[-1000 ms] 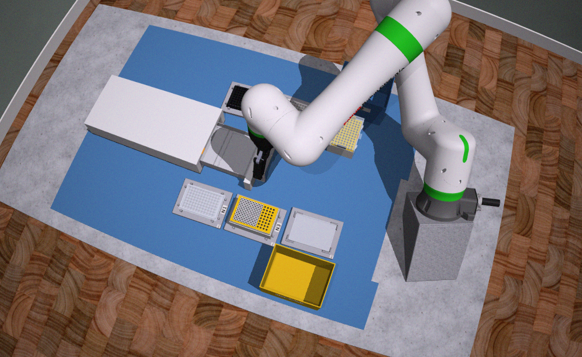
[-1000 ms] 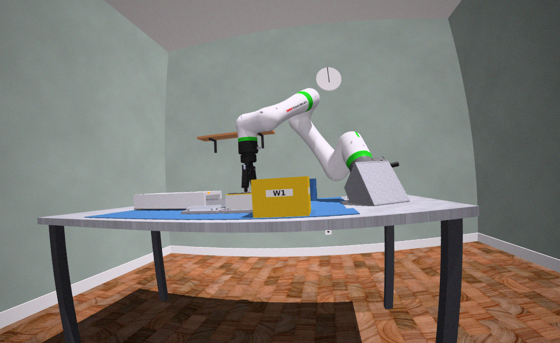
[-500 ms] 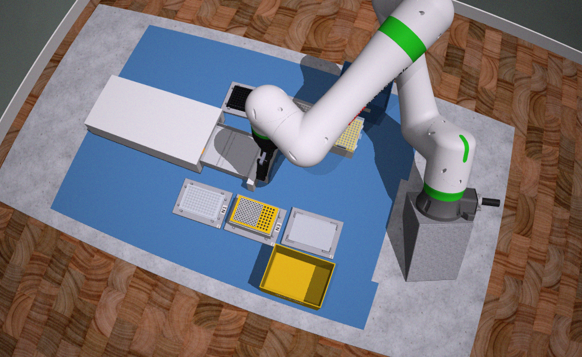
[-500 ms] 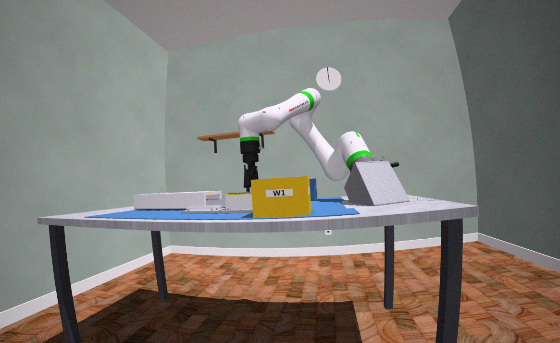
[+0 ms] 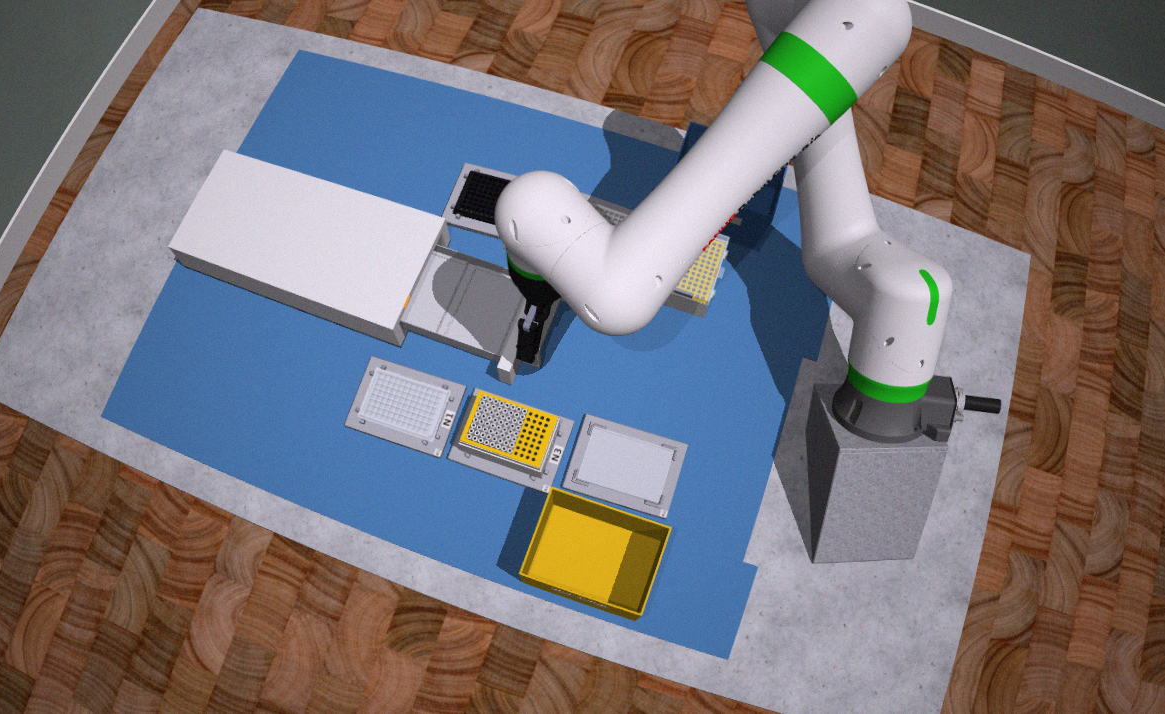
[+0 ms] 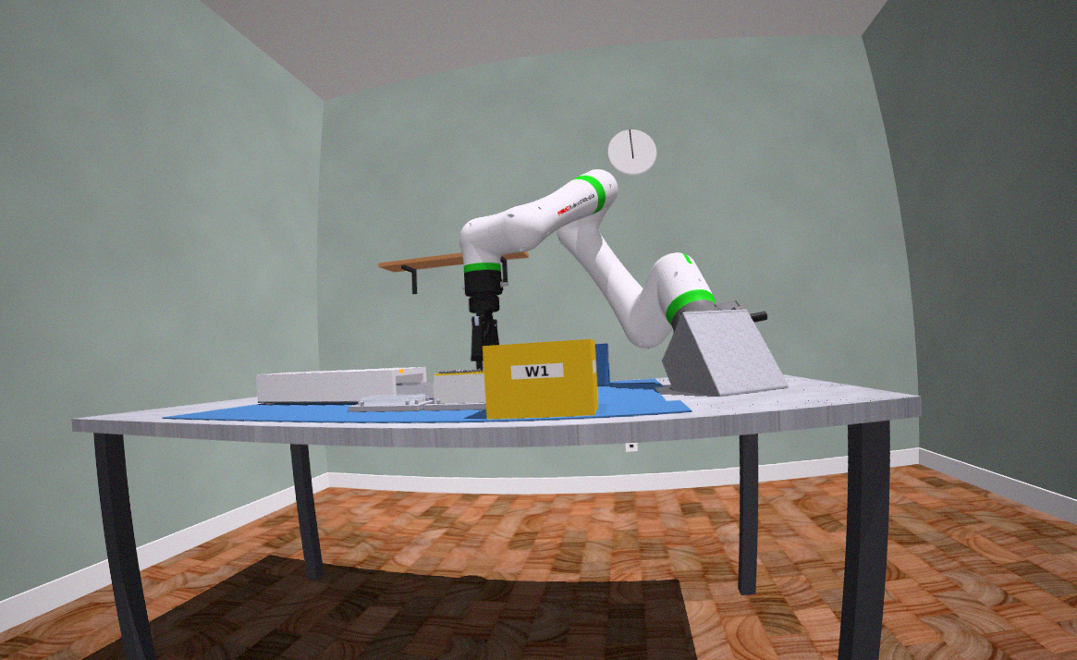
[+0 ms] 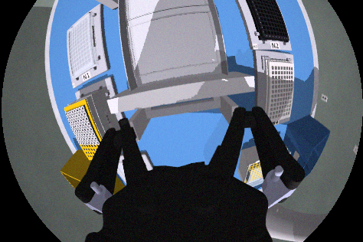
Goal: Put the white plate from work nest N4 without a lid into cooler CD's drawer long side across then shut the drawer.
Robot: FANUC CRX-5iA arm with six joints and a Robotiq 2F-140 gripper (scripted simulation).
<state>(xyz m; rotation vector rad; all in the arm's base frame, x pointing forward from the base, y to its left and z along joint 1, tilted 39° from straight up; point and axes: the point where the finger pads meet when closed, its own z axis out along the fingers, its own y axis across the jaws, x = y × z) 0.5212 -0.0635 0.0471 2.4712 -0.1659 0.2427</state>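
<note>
The white plate lies 20 cm to the right of my hand, 4 cm behind it and 3 cm below it. The rest, counted from my hand: white lid 19 cm to the left, 16 cm behind, 3 cm below; then yellow tip rack 17 cm to the left, 1 cm ahead, 1 cm above; then N4 label 18 cm to the right, 11 cm behind, 4 cm below.
</note>
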